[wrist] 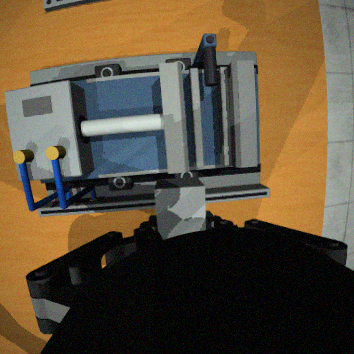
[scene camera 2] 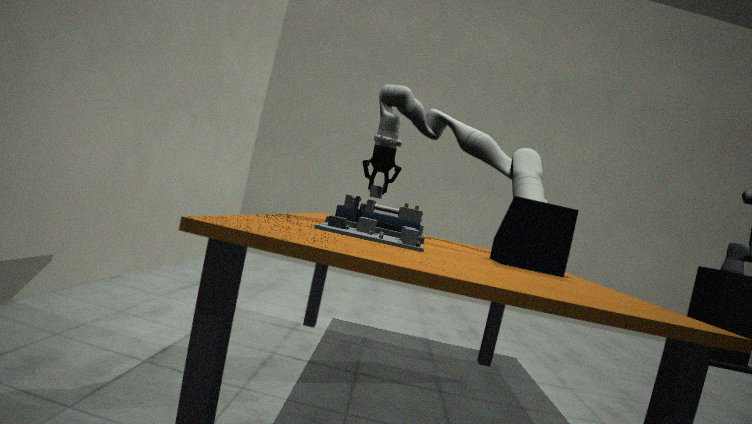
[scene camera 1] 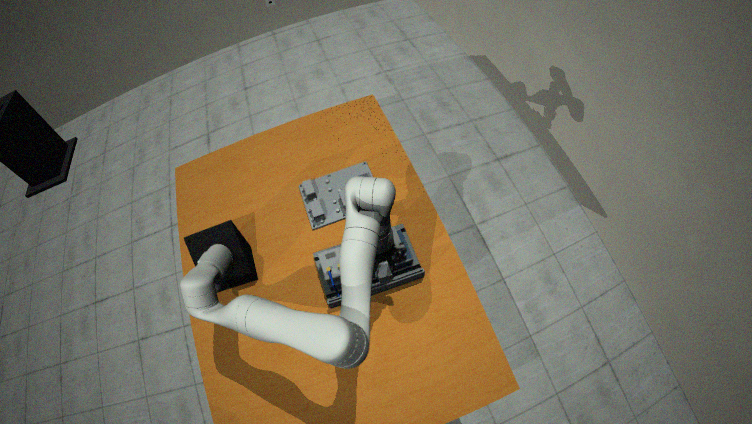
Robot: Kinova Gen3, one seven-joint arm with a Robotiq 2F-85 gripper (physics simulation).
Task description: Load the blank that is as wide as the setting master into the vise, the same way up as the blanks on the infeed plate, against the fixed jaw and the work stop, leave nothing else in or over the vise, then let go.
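Places are measured from the arm's base along level axes (x left, y up, z ahead), in centimetres.
Where they show: gripper, between the fingertips: point(wrist: 179, 223) point(scene camera 2: 376, 193) point(scene camera 1: 383, 272); arm's base, origin of its link: point(scene camera 2: 531, 227) point(scene camera 1: 219, 258).
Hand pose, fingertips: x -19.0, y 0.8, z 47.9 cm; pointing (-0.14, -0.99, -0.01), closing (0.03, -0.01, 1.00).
Note:
Each offset is from my fingertips to the top centre of the thing. "spot": to the spot under its first point. Level surfaces: height alone.
My gripper point(scene camera 2: 377, 189) point(wrist: 179, 223) is shut on a grey block @(dx +0.8, dy +2.4, dz +0.0 cm) point(scene camera 2: 375, 192) point(wrist: 180, 210). It holds the block above the vise @(dx +8.3, dy -2.5, dz -3.3 cm) point(scene camera 1: 325, 262) point(scene camera 2: 344, 212) point(wrist: 125, 92), apart from it. In the wrist view the block overlaps the vise's near long side, below the moving jaw point(wrist: 173, 117). The fixed jaw point(wrist: 245, 115) is at the right. No block shows between the jaws. A blue arm with a dark rod @(spot: dx +13.5, dy -2.8, dz +3.3 cm) point(wrist: 210, 67), possibly the work stop, reaches over the gap's far end. The infeed plate @(dx +36.6, dy -11.6, dz -5.3 cm) point(scene camera 1: 344, 178) point(wrist: 75, 4) carries grey blanks point(scene camera 1: 316, 210) point(scene camera 2: 367, 224). Block widths cannot be compared.
Two yellow-capped blue handles or hoses point(wrist: 56, 152) point(wrist: 23, 156) stand at the vise's left end. A long rail @(spot: dx +0.3, dy -7.5, dz +6.1 cm) point(wrist: 225, 193) runs along its near side. The arm's black base block point(scene camera 1: 239, 258) point(scene camera 2: 534, 237) stands on the orange table @(dy -12.5 cm) point(scene camera 1: 242, 179) point(scene camera 2: 463, 268).

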